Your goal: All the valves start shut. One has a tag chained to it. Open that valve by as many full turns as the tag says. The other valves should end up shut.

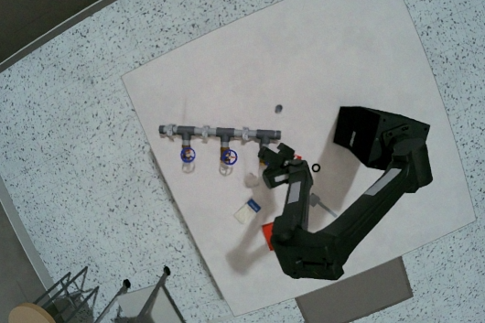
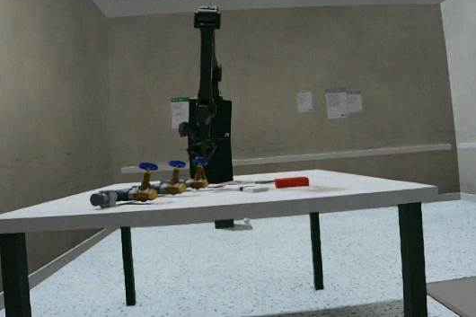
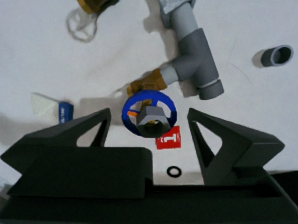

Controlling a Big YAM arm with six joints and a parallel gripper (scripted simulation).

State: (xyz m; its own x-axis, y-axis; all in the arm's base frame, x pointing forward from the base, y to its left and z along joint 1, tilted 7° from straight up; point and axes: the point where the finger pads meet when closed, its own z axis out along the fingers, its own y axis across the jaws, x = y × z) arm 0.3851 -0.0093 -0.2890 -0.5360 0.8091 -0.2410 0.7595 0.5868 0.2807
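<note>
The red tag is 110 mm below my hand, 70 mm to the left of it and 70 mm behind it. Round my hand: grey object 180 mm to the right, 110 mm below, 100 mm behind; then red block 350 mm to the left, 110 mm ahead, 100 mm below; then grey tool 290 mm to the left, 130 mm behind, 110 mm below.
</note>
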